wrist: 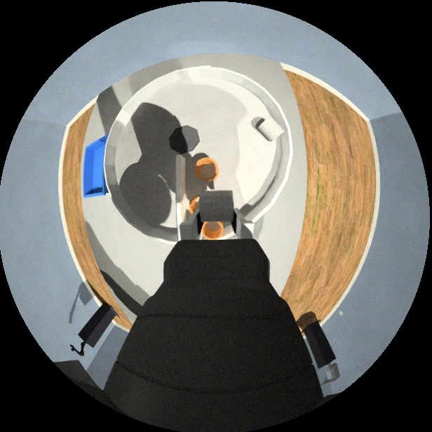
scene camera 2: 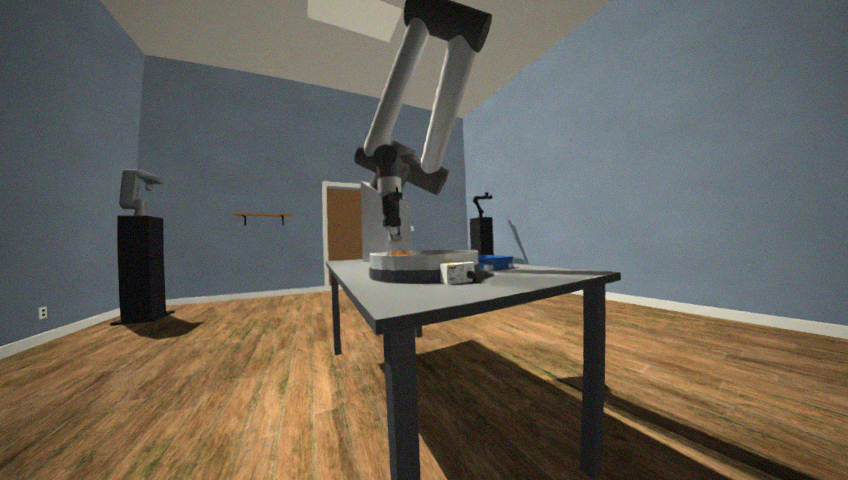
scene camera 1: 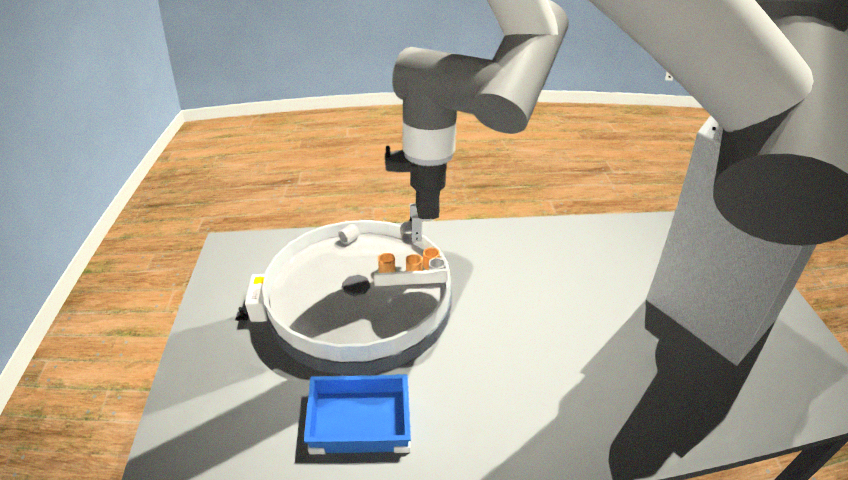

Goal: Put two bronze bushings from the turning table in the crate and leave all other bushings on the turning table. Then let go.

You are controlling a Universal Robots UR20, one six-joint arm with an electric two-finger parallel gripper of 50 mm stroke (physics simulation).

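Places are measured from the arm's base along level axes (x up, y right, z ahead), in millimetres.
Where they show: gripper, between the fingertips: [scene camera 2: 395, 240] [scene camera 1: 415, 234].
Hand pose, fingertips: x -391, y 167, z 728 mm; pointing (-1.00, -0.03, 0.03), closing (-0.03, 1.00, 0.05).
After its pixels a point has its place.
The white turning table [scene camera 1: 354, 350] {x -454, y -114, z 862 mm} [scene camera 2: 409, 260] {x -457, y 224, z 1034 mm} [wrist: 282, 120] holds several bushings. My gripper [scene camera 1: 422, 243] {x -391, y 167, z 728 mm} [scene camera 2: 394, 236] {x -391, y 167, z 728 mm} [wrist: 213, 228] hangs over its far right side and is shut on a bronze bushing [scene camera 1: 431, 252] {x -449, y 174, z 692 mm} [wrist: 212, 231], held upright close to the table's floor. Two more bronze bushings [scene camera 1: 385, 261] {x -459, y 161, z 800 mm} [scene camera 1: 414, 262] {x -459, y 152, z 733 mm} [wrist: 206, 169] stand against the white fence bar [scene camera 1: 409, 277] {x -453, y 93, z 746 mm} [wrist: 180, 193]. A grey bushing [scene camera 1: 437, 263] {x -452, y 136, z 681 mm} stands at the fence's outer end. Another grey bushing [scene camera 1: 349, 234] {x -444, y 252, z 887 mm} [wrist: 268, 127] lies on its side at the far rim. The blue crate [scene camera 1: 358, 411] {x -523, y -213, z 860 mm} [scene camera 2: 495, 259] {x -485, y -200, z 950 mm} [wrist: 95, 167] stands empty in front of the turning table.
A black hub [scene camera 1: 355, 285] {x -467, y 90, z 868 mm} [wrist: 184, 139] sits at the turning table's centre. A small white box [scene camera 1: 254, 295] {x -470, y 69, z 1102 mm} [scene camera 2: 457, 272] {x -496, y 106, z 1121 mm} is fixed to the table's left side. The arm's grey base column [scene camera 1: 713, 262] {x -325, y -61, z 103 mm} stands at the right of the grey table [scene camera 1: 534, 334] {x -528, y -34, z 479 mm}.
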